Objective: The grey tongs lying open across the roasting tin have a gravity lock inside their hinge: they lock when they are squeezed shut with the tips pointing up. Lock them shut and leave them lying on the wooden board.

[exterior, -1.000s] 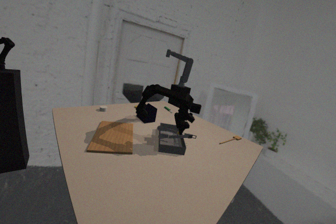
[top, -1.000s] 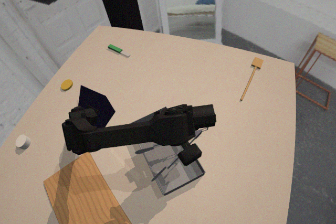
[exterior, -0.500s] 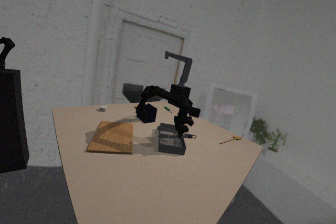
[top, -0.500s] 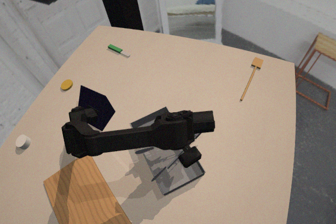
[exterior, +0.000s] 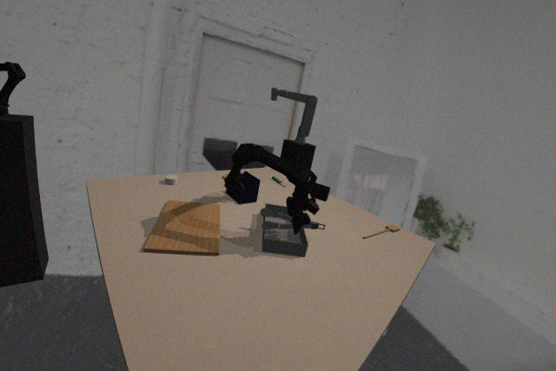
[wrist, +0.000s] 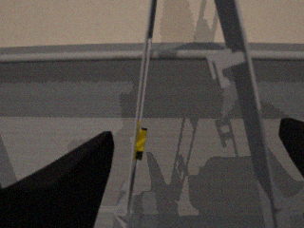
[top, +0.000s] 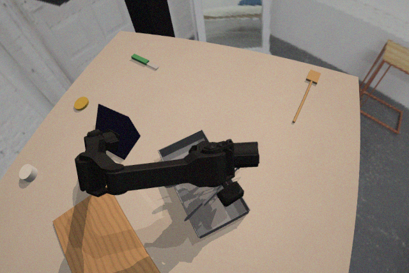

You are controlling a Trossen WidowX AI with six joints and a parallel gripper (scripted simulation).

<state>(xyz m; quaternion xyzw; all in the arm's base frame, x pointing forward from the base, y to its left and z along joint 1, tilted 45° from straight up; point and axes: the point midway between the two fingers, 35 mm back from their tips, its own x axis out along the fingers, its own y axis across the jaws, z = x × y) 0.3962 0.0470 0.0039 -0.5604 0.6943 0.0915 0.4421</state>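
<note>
My gripper tip is now 20 mm past the yellow slider, 20 mm to the right of it and 20 mm below it. Also, from my gripper tip: grey roasting tin (50 mm behind, 10 mm to the right, 20 mm below); then green-handled tool (560 mm behind, 380 mm to the left, 40 mm below); then wooden board (220 mm behind, 350 mm to the right, 40 mm below).
</note>
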